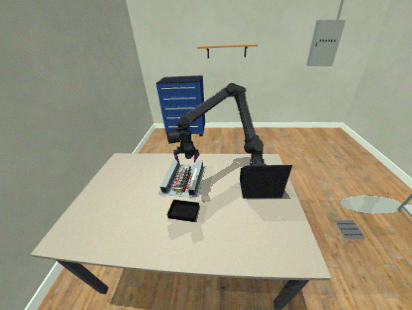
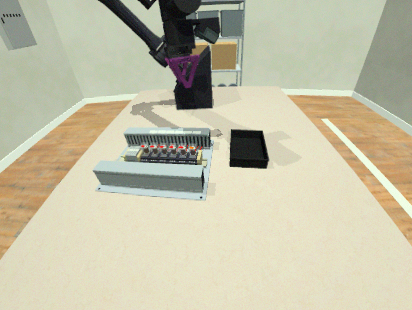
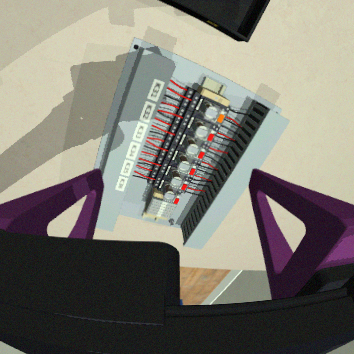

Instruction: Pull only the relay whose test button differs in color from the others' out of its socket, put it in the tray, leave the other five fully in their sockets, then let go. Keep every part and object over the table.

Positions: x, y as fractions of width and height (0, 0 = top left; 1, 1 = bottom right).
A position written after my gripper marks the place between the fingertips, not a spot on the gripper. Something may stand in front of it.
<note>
I see my gripper (image 2: 0.45, 0.27) and a grey mounting panel (image 2: 0.50, 0.50).
My gripper shows as well in image 3 (image 3: 0.50, 0.50). The grey mounting panel shows as well in image 3 (image 3: 0.53, 0.21).
</note>
